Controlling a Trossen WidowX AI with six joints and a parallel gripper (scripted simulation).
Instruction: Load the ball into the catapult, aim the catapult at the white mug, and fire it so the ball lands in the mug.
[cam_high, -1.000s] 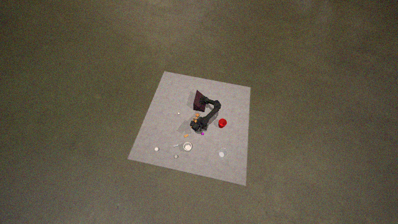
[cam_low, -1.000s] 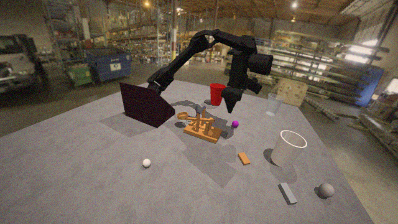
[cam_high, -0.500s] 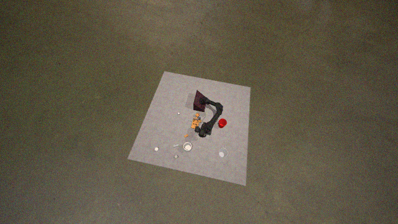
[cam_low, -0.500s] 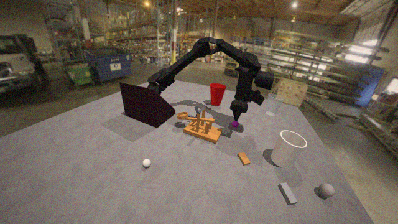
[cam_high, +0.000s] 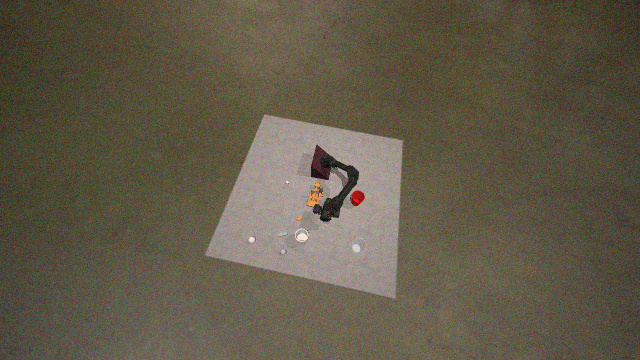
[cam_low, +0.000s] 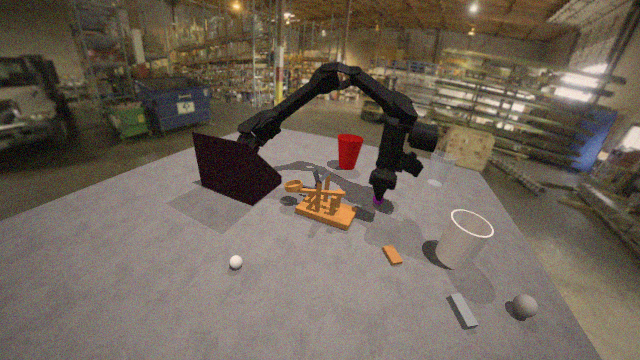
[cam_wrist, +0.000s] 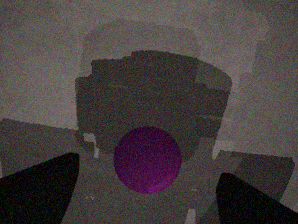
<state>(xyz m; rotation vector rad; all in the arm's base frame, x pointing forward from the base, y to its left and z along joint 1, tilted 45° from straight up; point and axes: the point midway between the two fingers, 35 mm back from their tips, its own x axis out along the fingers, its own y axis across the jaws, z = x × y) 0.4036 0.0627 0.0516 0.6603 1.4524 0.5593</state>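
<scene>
My gripper tip is 10 mm above the purple ball. Also, from my gripper tip: orange block 50 mm ahead, 190 mm to the right, 30 mm below; then catapult 160 mm behind, 80 mm to the right, 20 mm above; then white mug 200 mm ahead, 140 mm to the right.
</scene>
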